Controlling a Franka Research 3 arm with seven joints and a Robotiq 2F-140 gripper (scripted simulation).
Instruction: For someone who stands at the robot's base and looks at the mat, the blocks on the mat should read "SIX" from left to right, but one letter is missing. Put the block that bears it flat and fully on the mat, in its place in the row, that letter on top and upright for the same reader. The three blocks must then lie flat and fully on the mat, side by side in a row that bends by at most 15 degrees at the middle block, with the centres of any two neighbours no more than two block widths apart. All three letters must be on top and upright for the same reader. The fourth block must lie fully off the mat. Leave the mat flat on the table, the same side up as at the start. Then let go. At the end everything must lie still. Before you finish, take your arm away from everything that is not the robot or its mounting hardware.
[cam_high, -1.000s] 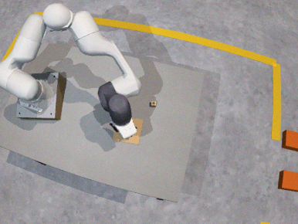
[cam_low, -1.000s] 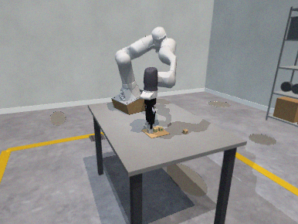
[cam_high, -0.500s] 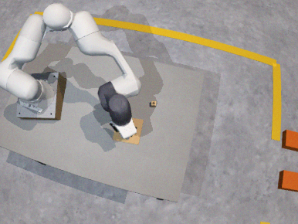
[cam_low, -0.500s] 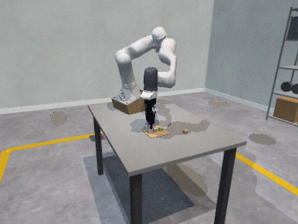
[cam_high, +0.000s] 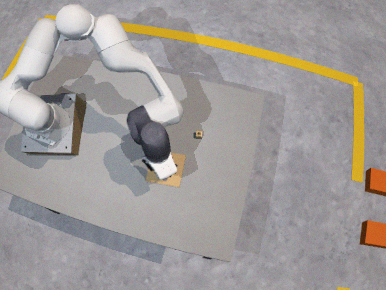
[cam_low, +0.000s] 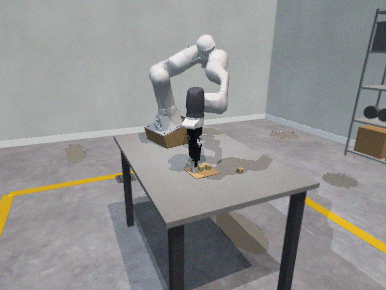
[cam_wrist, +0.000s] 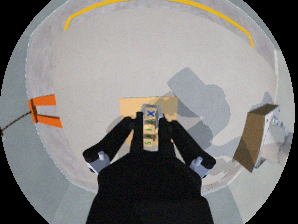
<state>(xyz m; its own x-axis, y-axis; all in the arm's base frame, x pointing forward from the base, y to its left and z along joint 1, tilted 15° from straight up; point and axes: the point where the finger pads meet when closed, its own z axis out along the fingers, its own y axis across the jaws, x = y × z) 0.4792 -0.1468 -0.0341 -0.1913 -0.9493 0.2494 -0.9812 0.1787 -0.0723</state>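
Now: the tan mat 1 cm ahead of my hand, 4 cm to the left of it and 4 cm below it. The rest, counted from my hand: block: 13 cm ahead, 20 cm to the left, 3 cm below.
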